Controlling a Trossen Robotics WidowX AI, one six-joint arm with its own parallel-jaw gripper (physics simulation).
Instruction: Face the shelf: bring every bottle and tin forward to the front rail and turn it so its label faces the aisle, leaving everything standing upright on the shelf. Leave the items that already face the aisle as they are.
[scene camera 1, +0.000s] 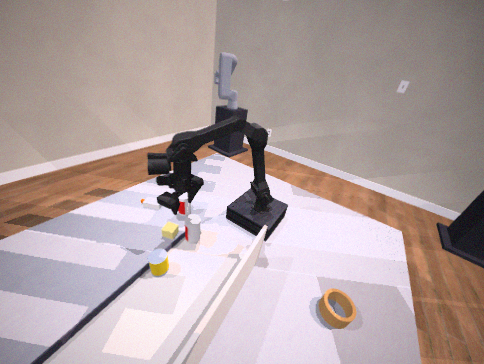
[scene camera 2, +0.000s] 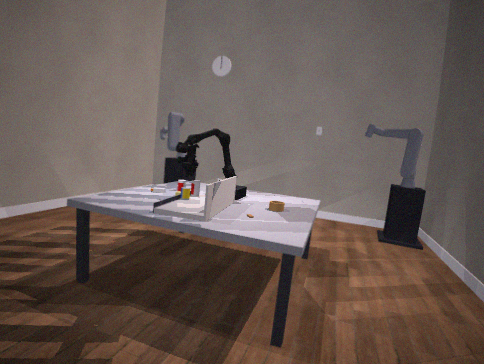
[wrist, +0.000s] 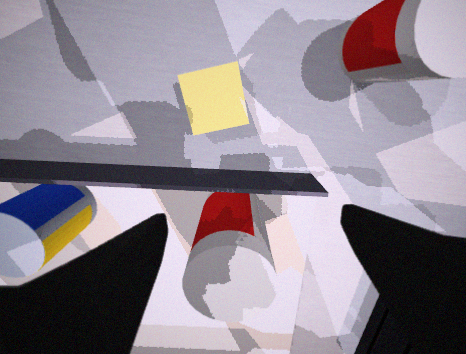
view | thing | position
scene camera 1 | gripper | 182, 208
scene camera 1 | white back panel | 203, 335
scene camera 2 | white back panel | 219, 195
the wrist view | gripper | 253, 217
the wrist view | dark front rail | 26, 171
